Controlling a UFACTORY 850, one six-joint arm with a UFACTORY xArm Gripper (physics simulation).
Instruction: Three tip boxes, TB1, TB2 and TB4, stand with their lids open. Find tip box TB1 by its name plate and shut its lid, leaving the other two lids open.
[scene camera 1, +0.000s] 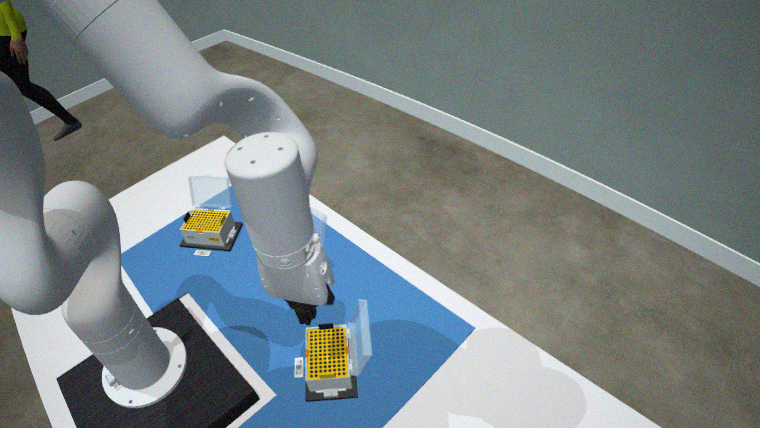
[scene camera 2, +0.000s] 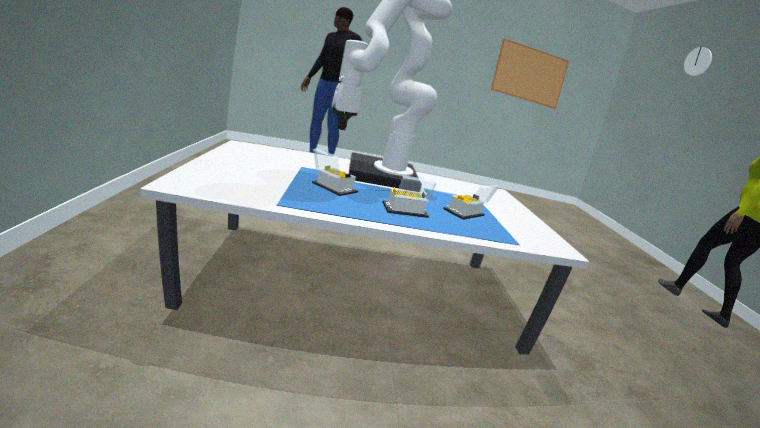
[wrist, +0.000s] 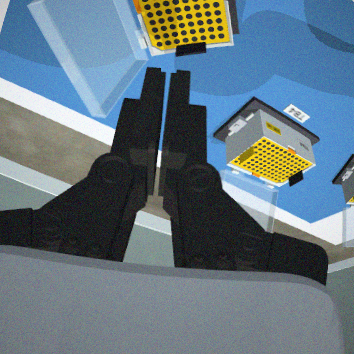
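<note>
Tip box TB1 (scene camera 1: 327, 353) (scene camera 2: 336, 181) (wrist: 185, 25) has a yellow tip rack; its clear lid (scene camera 1: 360, 337) (scene camera 2: 326, 161) (wrist: 92, 57) stands open along one long side. Its name plate (scene camera 1: 298, 366) is too small to read. TB4 (scene camera 2: 407, 203) (wrist: 272, 150), its plate (wrist: 297, 113) legible in the wrist view, has its lid (wrist: 252, 200) open; the arm hides most of it in scene camera 1. TB2 (scene camera 1: 207, 228) (scene camera 2: 465, 205) has its lid (scene camera 1: 210, 192) (scene camera 2: 486, 192) open. My gripper (scene camera 1: 306, 320) (scene camera 2: 343, 127) (wrist: 165, 95) is shut and empty, above the boxes, near TB1's black-tabbed end.
The boxes stand on a blue mat (scene camera 1: 420, 313) (scene camera 2: 478, 231) on a white table (scene camera 1: 510, 382) (scene camera 2: 180, 175). The arm's black base plate (scene camera 1: 212, 372) stands beside the mat. TB4 is between TB1 and TB2. Two people stand away from the table.
</note>
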